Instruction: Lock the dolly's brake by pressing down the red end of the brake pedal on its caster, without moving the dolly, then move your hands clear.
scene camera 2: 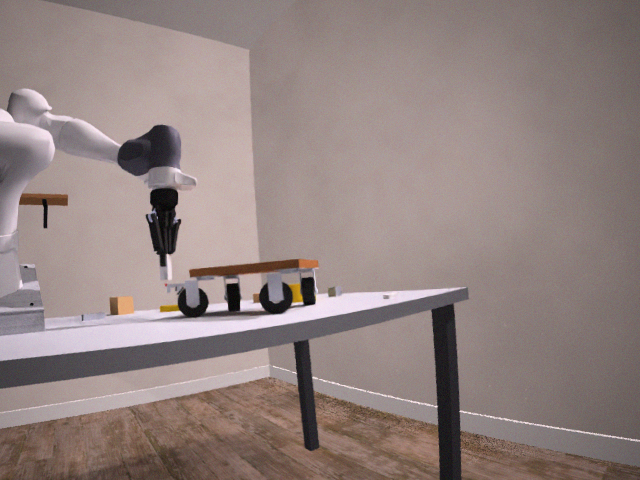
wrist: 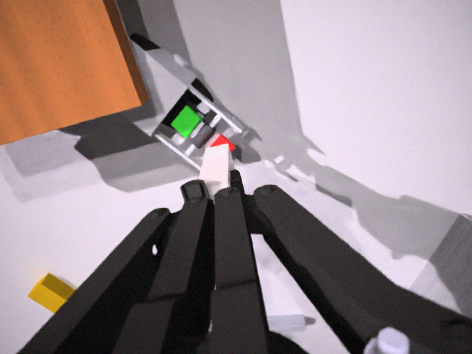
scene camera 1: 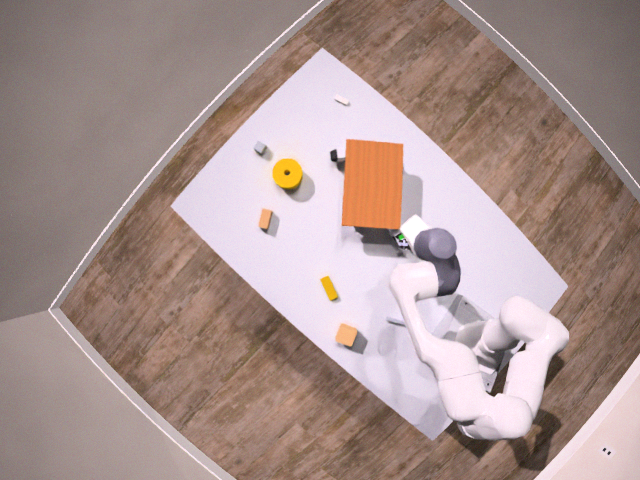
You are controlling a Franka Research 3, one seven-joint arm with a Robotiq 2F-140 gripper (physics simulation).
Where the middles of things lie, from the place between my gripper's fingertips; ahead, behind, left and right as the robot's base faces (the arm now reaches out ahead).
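Yellow block point(wrist: 50, 292): 130 mm ahead of my gripper, 280 mm to the left of it, 90 mm below it. Caster point(scene camera 2: 191, 286): 60 mm ahead of my gripper, 30 mm to the right of it, 50 mm below it. Dolly point(scene camera 1: 372, 196): 200 mm ahead of my gripper, 100 mm to the right of it, 40 mm below it. My gripper is 20 mm short of the brake pedal point(wrist: 188, 123), 10 mm to the left of it and 20 mm above it. Going by their middles, of the things named here the brake pedal is the nearest to my gripper and the yellow block the farthest from it.
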